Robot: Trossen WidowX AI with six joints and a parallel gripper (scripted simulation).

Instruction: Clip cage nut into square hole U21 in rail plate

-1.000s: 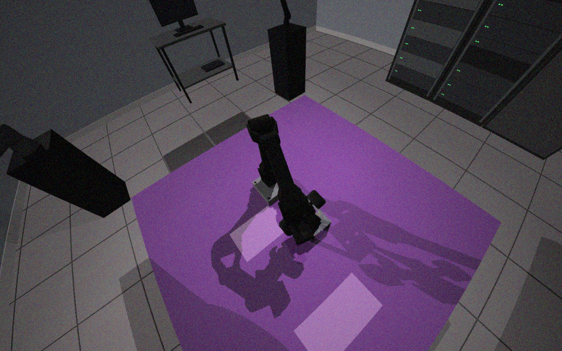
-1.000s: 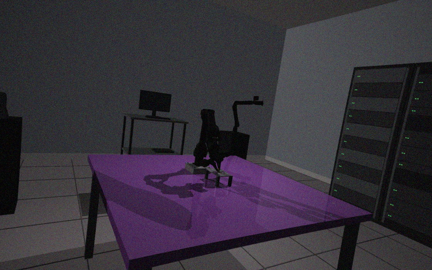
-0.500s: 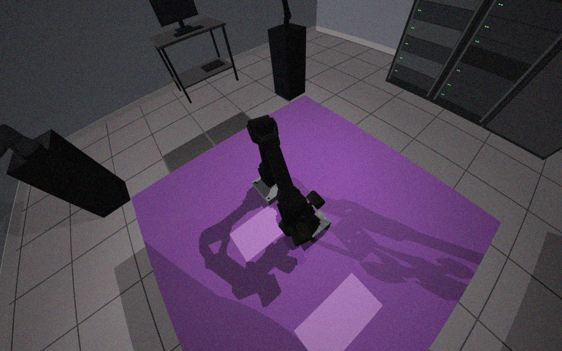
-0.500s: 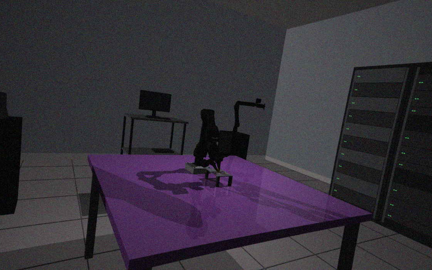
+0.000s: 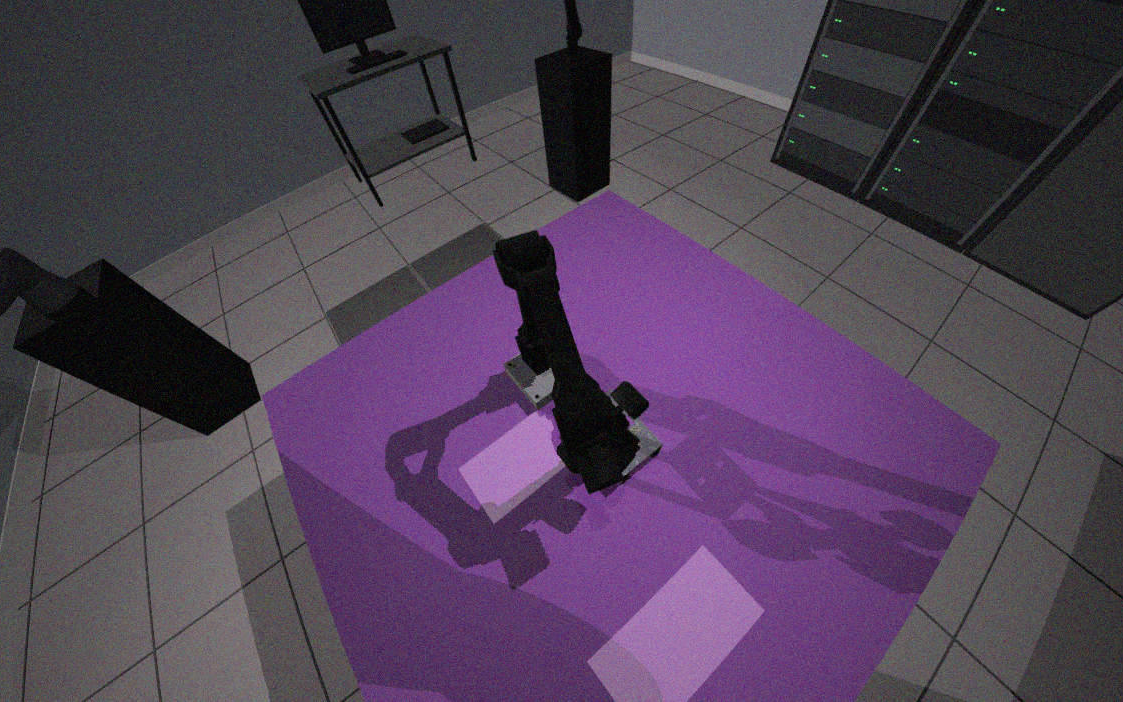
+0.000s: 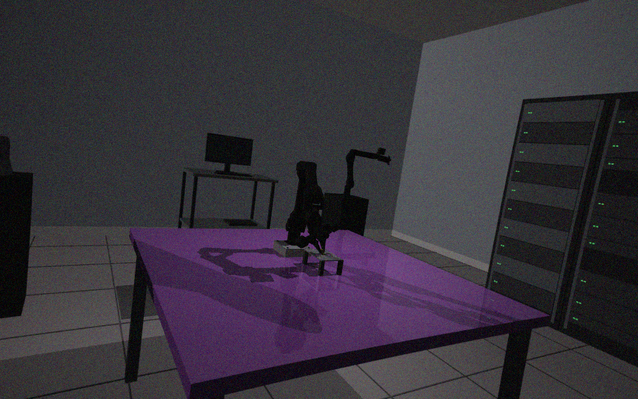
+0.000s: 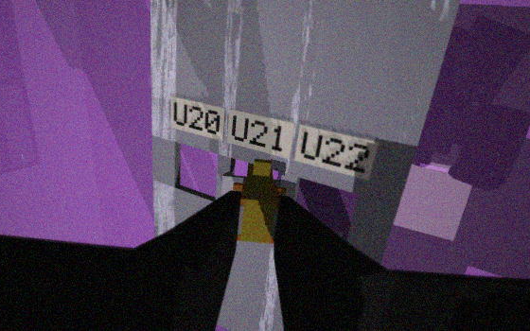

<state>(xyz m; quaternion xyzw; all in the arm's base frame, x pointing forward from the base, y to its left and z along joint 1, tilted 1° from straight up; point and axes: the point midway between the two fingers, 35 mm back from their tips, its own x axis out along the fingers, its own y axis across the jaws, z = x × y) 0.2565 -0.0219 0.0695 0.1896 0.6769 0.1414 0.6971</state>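
My gripper tip is now 1 cm above the cage nut. Round my gripper tip: label 2 cm ahead, 1 cm to the left, 1 cm below.
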